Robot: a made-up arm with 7 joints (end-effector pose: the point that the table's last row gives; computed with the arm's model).
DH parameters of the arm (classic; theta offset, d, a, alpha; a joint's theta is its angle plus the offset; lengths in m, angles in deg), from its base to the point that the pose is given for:
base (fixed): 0 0.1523 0.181 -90
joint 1: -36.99 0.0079 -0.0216 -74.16
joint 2: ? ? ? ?
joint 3: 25.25 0.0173 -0.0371 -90
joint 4: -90 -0.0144 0.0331 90
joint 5: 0 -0.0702 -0.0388 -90
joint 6: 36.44 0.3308 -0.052 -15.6
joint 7: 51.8 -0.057 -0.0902 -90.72
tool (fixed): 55.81 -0.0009 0 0
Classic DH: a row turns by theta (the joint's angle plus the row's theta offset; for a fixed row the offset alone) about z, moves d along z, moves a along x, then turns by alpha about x.
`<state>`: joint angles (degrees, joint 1 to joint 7).
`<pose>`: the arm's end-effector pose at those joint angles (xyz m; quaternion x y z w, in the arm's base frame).
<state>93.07 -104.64 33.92 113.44 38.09 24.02 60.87</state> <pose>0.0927 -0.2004 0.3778 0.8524 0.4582 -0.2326 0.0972</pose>
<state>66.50 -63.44 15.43 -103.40 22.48 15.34 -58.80</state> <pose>0.2538 -0.2631 0.3812 0.5264 0.8414 -0.0765 0.0959</pose>
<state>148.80 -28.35 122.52 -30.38 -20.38 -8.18 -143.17</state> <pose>0.2359 0.2008 0.2282 0.4233 0.0637 -0.7297 0.5332</pose>
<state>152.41 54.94 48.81 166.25 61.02 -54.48 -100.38</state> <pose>0.0213 0.0824 0.1823 -0.9690 0.2048 -0.0748 0.1162</pose>
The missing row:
joint 2: 70.08 -0.1565 0.0043 -39.79
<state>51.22 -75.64 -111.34 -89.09 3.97 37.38 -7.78</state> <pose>0.4869 -0.0561 0.3103 0.1554 -0.6266 -0.7633 0.0234</pose>
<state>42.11 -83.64 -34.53 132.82 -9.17 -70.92 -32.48</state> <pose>0.1167 -0.3504 0.4318 -0.3954 -0.0711 0.6770 0.6167</pose>
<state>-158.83 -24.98 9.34 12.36 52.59 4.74 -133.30</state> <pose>0.2236 0.0231 -0.2239 0.6390 -0.3128 0.4964 0.4974</pose>
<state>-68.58 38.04 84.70 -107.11 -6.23 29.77 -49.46</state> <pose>-0.0327 0.1693 0.2498 -0.8820 0.4284 0.0358 0.1933</pose>
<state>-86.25 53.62 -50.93 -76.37 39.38 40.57 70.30</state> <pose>0.1428 -0.1255 -0.1861 -0.0895 -0.7860 0.2026 0.5772</pose>
